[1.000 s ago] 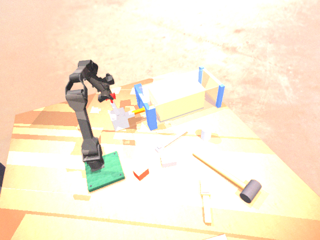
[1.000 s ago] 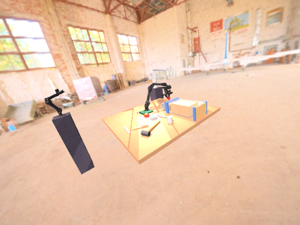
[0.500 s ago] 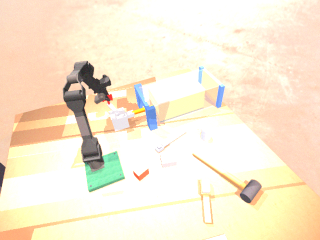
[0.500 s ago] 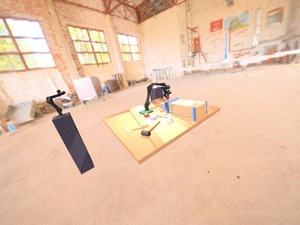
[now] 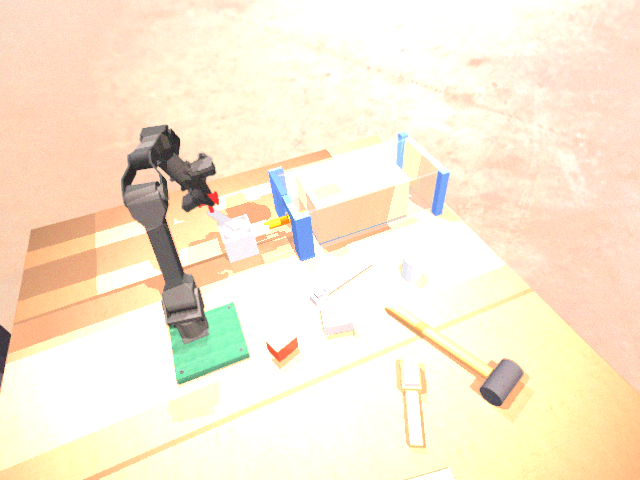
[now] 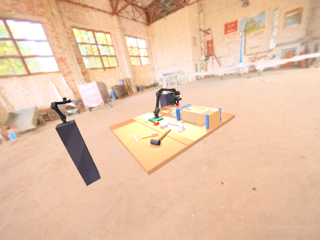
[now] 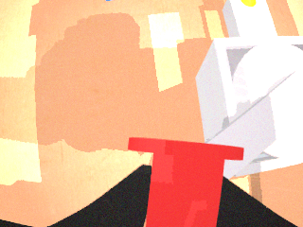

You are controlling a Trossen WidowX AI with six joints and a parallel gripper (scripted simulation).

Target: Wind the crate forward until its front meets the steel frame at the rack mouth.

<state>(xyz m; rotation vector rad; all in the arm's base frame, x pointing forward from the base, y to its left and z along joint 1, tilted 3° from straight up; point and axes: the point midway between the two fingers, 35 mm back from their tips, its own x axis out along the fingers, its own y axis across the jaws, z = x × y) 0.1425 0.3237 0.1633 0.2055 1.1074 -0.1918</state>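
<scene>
The blue steel frame is 19 cm ahead of my gripper tip, 9 cm to the right of it and 3 cm below it. The rest, counted from my gripper tip: hand winch: 10 cm below, 9 cm to the right, 2 cm ahead; then red grip: 1 cm behind; then white crank handle: 3 cm to the right, 3 cm below.
</scene>
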